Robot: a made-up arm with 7 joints.
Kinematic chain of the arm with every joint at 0, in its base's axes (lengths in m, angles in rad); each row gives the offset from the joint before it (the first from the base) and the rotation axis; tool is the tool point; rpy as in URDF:
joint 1: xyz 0 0 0.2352 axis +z
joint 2: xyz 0 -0.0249 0.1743 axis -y
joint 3: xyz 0 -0.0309 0.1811 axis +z
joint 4: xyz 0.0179 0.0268 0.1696 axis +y
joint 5: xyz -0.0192 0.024 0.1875 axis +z
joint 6: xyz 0 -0.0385 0.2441 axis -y
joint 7: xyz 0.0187 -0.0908 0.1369 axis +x
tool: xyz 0 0 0 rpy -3.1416 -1.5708 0
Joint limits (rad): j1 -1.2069..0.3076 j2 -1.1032..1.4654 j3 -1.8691..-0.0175 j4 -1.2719..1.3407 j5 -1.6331..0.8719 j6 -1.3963..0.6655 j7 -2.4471..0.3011
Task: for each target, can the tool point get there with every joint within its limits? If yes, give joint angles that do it. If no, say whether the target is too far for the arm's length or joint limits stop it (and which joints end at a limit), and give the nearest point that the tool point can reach.
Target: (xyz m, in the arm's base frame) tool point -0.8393 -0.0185 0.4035
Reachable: yes | joints -0.0573 1.2012 -0.3407 -0.5352 -0.8255 -0.7122 -1.8638
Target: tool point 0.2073 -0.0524 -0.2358
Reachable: no: joint limits stop it (at a limit: joint 2, joint 4) | nearest point 0.4763 -0.1204 0.0878 | short by 0.426 m
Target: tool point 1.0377 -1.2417 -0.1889
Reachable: no: too far | nearest point 0.5387 -0.6446 0.2573 | short by 0.897 m
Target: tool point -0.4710 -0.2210 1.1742
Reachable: yes | joints 0.0772 0.7373 -0.2893 0.2905 -0.0201 -0.0500 -1.5036
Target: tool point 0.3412 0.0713 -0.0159
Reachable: no: joint limits stop it (at a limit: joint 2, joint 4) | nearest point 0.4657 0.0973 0.1028 | short by 0.174 m
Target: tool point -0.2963 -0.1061 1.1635
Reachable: yes | joints -0.5946 0.6080 -0.3484 0.4920 -0.1031 -1.1006 -0.4241
